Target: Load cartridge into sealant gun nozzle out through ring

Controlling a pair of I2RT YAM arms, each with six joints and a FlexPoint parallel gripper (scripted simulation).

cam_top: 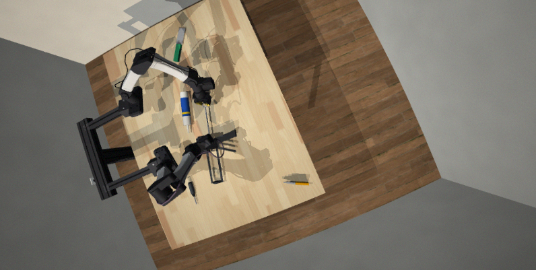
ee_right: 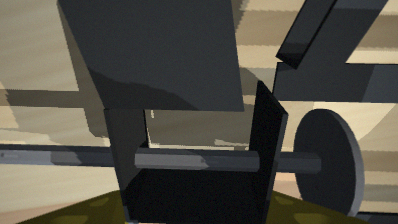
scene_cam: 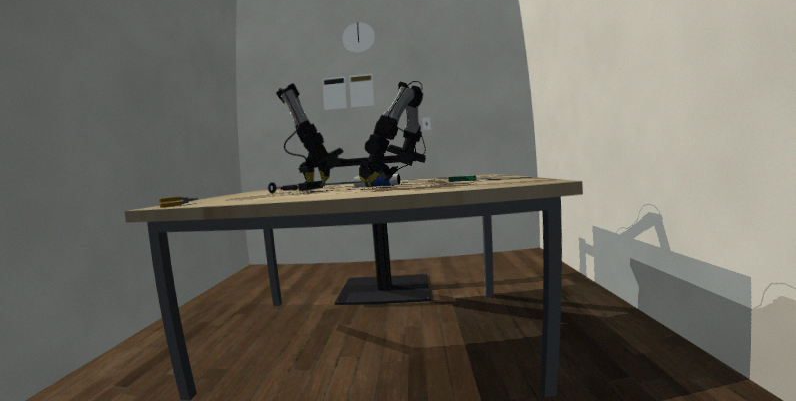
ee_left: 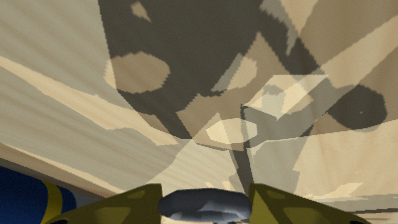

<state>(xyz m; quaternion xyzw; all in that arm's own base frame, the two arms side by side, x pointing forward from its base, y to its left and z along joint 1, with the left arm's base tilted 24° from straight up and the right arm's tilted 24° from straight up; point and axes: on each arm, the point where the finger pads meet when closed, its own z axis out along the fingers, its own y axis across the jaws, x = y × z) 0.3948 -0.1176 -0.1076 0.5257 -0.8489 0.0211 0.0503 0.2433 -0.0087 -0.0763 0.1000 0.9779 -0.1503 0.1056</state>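
Observation:
Now: right hand 2 cm short of the thumb plate, 2 cm to the right of it and 1 cm above it. From my right hand the other things lie so: plunger rod: 6 cm ahead, 9 cm to the left, 1 cm below; cartridge: 3 cm behind, 25 cm to the left, 1 cm below; dark screwdriver: 26 cm behind, 22 cm to the right, 3 cm below.

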